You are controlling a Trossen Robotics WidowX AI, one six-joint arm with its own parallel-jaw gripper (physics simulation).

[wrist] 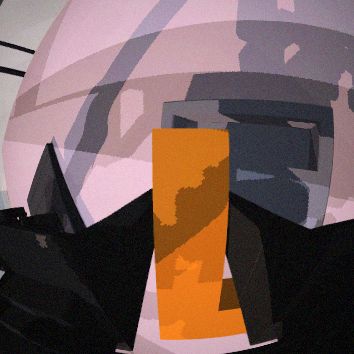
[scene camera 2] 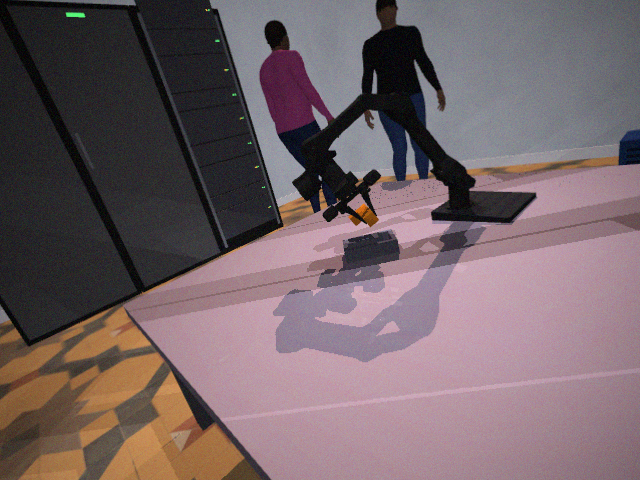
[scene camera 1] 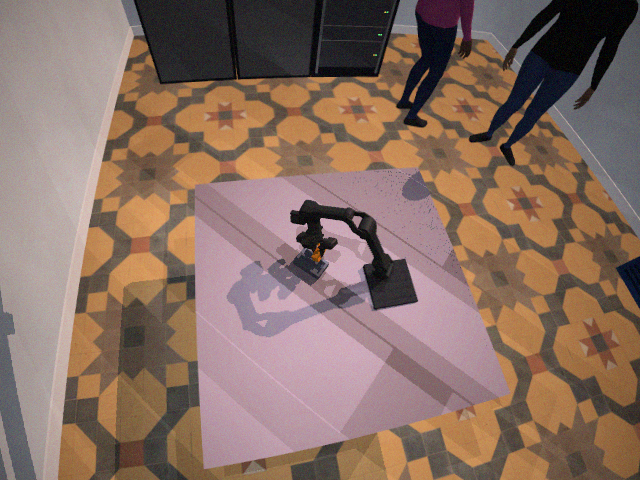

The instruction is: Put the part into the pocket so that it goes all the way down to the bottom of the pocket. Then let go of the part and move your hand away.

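Seen in the pictures: gripper, fingertip midpoint: (wrist: pixel 186 195) (scene camera 2: pixel 371 220) (scene camera 1: pixel 319 256); arm's base, link origin: (wrist: pixel 55 229) (scene camera 2: pixel 459 205) (scene camera 1: pixel 380 273).
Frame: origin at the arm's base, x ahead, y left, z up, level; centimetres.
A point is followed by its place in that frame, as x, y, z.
Observation:
The orange part (scene camera 1: pixel 316 253) {27.3, -16.1, 8.1} (scene camera 2: pixel 364 215) {28.1, -16.2, 7.8} (wrist: pixel 192 210) {26.7, -16.7, 8.1} is held between the fingers of my gripper (scene camera 1: pixel 317 248) {26.0, -15.6, 5.7} (scene camera 2: pixel 365 210) {26.0, -15.6, 5.7} (wrist: pixel 186 195) {26.0, -15.6, 5.7}, which is shut on it. In the second scene view the part is tilted and hangs above the dark grey block with the pocket (scene camera 1: pixel 307 266) {31.0, -15.4, -2.0} (scene camera 2: pixel 371 251) {33.0, -13.4, -0.4} (wrist: pixel 322 197) {31.3, -22.4, 1.2}, with a gap between them. In the wrist view the part covers the left portion of the block, and the pocket's recess shows to the right of the part. The pocket's left and near portions are hidden by the part and the fingers.
The block stands on a pink table top (scene camera 1: pixel 320 361) {41.2, 26.7, -2.3} (scene camera 2: pixel 439 351) {61.4, 12.4, -2.4}. The arm's black base plate (scene camera 1: pixel 395 291) {-3.0, 10.5, -0.6} (scene camera 2: pixel 504 204) {-0.8, 11.8, -0.8} is to the block's right. Dark cabinets (scene camera 1: pixel 273 41) (scene camera 2: pixel 93 129) and two standing people are beyond the table. Arm shadows fall across the table.

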